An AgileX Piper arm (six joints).
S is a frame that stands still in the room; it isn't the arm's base.
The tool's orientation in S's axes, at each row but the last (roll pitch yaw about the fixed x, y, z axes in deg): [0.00, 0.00, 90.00]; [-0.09, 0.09, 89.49]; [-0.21, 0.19, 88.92]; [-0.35, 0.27, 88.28]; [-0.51, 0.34, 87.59]
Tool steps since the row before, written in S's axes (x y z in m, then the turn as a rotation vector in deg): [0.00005, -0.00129, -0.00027, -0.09, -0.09, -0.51]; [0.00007, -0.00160, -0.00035, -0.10, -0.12, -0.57]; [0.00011, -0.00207, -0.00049, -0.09, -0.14, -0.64]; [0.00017, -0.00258, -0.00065, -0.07, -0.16, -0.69]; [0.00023, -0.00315, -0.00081, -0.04, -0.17, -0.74]
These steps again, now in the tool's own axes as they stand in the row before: [-0.00129, -0.00005, -0.00027, -0.09, 0.09, -0.51]; [-0.00160, -0.00008, -0.00035, -0.12, 0.10, -0.57]; [-0.00207, -0.00015, -0.00050, -0.14, 0.09, -0.64]; [-0.00257, -0.00024, -0.00066, -0.16, 0.07, -0.69]; [-0.00313, -0.00035, -0.00083, -0.17, 0.04, -0.74]
